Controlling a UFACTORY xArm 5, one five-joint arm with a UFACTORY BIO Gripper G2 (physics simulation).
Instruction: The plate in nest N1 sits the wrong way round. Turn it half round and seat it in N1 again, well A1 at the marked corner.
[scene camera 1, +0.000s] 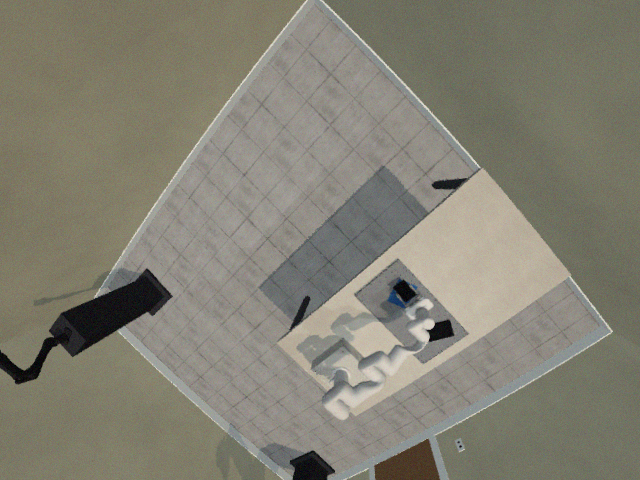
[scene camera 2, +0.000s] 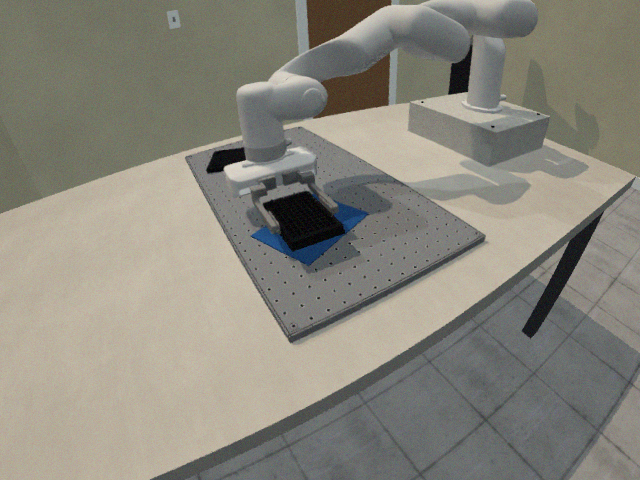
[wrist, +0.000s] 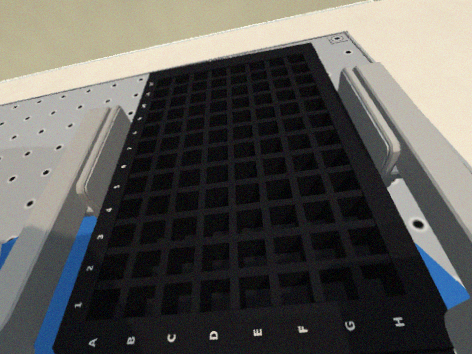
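The black 96-well plate (scene camera 1: 404, 290) (scene camera 2: 306, 219) (wrist: 245, 187) is held above a blue rectangle (scene camera 2: 310, 256) (wrist: 442, 282) on the grey perforated board. It lies askew to the rectangle, whose corners show past it. My gripper (scene camera 2: 303, 218) (wrist: 240, 167) is shut on its two long sides. In the wrist view, column 1 and letters A to H are nearest the camera, with A at the left. The plate casts a shadow on the board, apart from it. Another flat black object (scene camera 1: 443, 329) (scene camera 2: 221, 160) lies at the board's other end. No label or marked corner identifies nest N1.
The grey perforated board (scene camera 1: 376, 295) (scene camera 2: 392, 248) (wrist: 30, 165) lies on the beige table (scene camera 1: 485, 248) (scene camera 2: 155, 289). The arm's base block (scene camera 2: 449, 131) stands on the table beyond the board, at the right in scene view 2. The table's edge runs close along the board's near side.
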